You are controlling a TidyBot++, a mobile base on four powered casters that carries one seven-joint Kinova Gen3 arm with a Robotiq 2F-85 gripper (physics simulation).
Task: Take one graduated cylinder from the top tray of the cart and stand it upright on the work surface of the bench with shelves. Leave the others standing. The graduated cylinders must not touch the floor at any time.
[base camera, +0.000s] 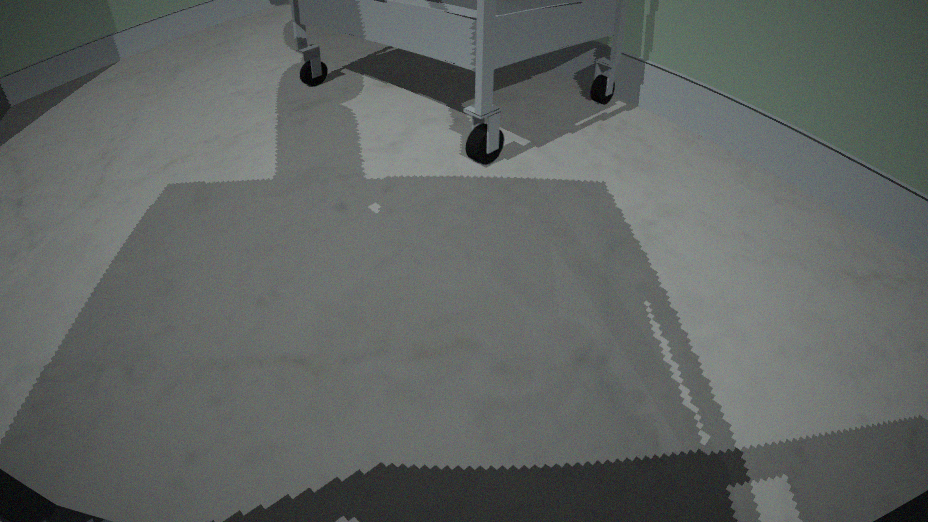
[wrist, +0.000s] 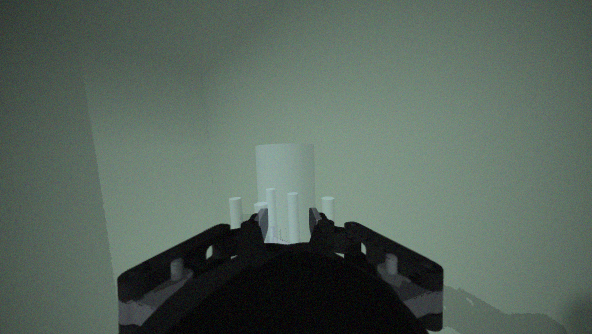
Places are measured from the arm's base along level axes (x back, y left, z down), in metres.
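Where they show: gripper, fingertip midpoint: [wrist: 288, 217].
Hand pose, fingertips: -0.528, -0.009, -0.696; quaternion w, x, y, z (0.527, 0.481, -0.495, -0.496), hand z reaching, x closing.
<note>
After its pixels a point has its place, as x, y, z.
My gripper [wrist: 288, 217] @(-0.528, -0.009, -0.696) is shut on a pale, see-through graduated cylinder [wrist: 285, 170] @(-0.468, -0.009, -0.750) that stands upright between the fingertips in the wrist view. Several thinner-looking, more distant graduated cylinders show upright: one [wrist: 235, 212] @(-0.960, 0.187, -0.555) left of the fingers, one [wrist: 327, 206] @(-0.892, -0.133, -0.580) right of them, and others [wrist: 271, 210] [wrist: 292, 215] in line with the held one. Their bases are hidden behind the gripper. The cart [base camera: 483, 58] @(-0.650, -0.014, 0.242) stands ahead in the base camera view, a short way off; its lower part shows and its top tray is out of view. The bench with shelves is not recognisable in either view.
The cart's near caster [base camera: 484, 144] @(-0.661, -0.019, 0.363) is right of centre, with other casters [base camera: 313, 72] @(-0.948, 0.285, 0.365) [base camera: 602, 88] @(-0.874, -0.216, 0.360) farther back. A green wall with a grey baseboard [base camera: 746, 123] @(-0.759, -0.437, 0.337) runs along the right. Another baseboard [base camera: 58, 71] @(-1.230, 1.219, 0.355) is at the far left. Broad shadows lie across the pale floor [base camera: 389, 292] @(-0.441, 0.070, 0.396).
</note>
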